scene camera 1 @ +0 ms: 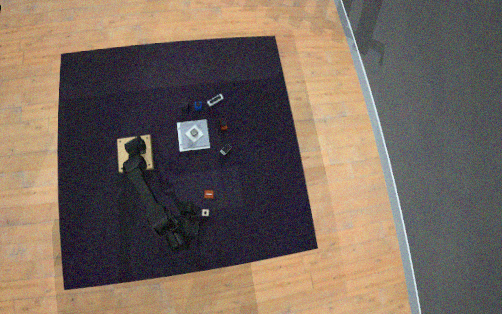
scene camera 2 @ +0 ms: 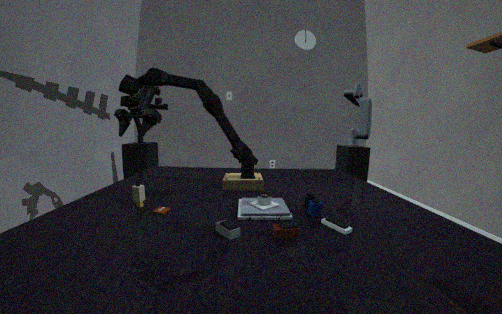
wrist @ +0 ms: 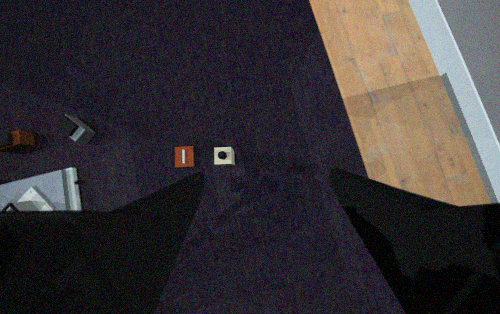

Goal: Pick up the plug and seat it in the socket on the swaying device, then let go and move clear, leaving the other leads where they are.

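A cream block with a black top and a yellow lower end, apparently the plug [scene camera 1: 205,212] [scene camera 2: 139,195] [wrist: 223,156], stands upright on the dark mat. My gripper [scene camera 2: 131,136] [wrist: 266,176] is open and empty, well above the mat. In the wrist view the plug shows beyond the fingers, nearer the left fingertip. The device [scene camera 1: 183,147] [scene camera 2: 265,217] [wrist: 73,189] is a flat pale slab carrying a white diamond plate. A small grey block, apparently the socket [scene camera 1: 194,132] [scene camera 2: 263,199], sits on that plate; the wrist view cuts off this part. The plug and socket are apart.
An orange tile [scene camera 1: 208,194] [scene camera 2: 162,210] [wrist: 184,156] lies beside the plug. Around the device are a grey piece [scene camera 1: 226,149] [scene camera 2: 228,229] [wrist: 80,131], an orange-brown one [scene camera 1: 224,127] [scene camera 2: 286,231] [wrist: 23,141], a white one [scene camera 1: 215,99] [scene camera 2: 336,226] and a blue one [scene camera 1: 198,105] [scene camera 2: 314,208].
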